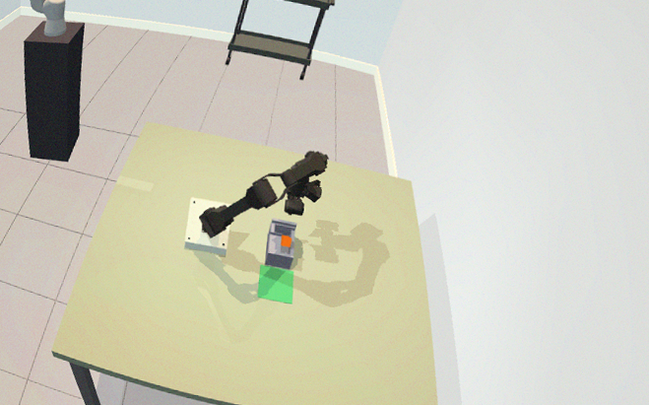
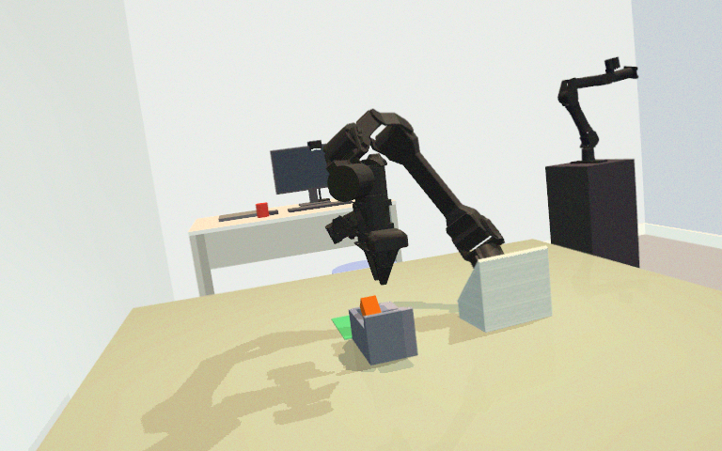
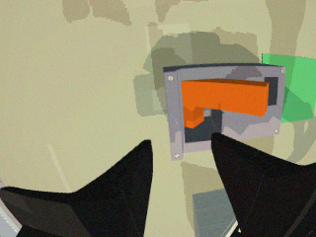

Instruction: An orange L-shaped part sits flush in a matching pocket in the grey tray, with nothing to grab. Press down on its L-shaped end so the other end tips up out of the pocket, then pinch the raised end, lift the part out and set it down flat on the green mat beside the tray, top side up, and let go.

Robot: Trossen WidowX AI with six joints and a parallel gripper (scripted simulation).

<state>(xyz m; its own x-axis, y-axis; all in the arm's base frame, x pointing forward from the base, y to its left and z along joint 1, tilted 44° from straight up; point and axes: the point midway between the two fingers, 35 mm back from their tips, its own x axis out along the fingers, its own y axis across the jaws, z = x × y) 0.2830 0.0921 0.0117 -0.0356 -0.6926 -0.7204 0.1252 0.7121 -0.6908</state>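
The orange L-shaped part lies 10 mm behind my gripper tip, 40 mm to the right of it and 100 mm below it. The rest, counted from my gripper tip: green mat 30 mm behind, 220 mm to the right, 160 mm below.
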